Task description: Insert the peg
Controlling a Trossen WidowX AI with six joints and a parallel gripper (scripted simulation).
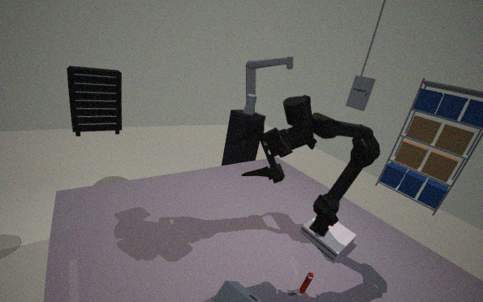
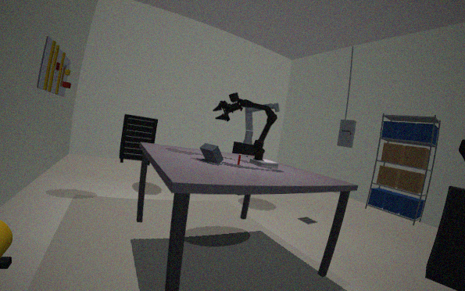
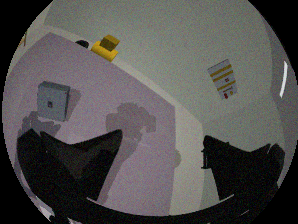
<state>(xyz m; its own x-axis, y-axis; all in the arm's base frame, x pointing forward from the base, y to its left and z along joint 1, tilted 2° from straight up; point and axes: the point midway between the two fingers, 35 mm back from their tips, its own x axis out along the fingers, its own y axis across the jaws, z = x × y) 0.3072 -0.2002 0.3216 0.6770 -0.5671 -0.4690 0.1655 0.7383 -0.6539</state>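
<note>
Now: gripper tip 70 mm past the red peg, 280 mm to the right of it and 270 mm above it. Also, from my gripper tip: sloped panel (120 mm ahead, 210 mm to the left, 270 mm below).
</note>
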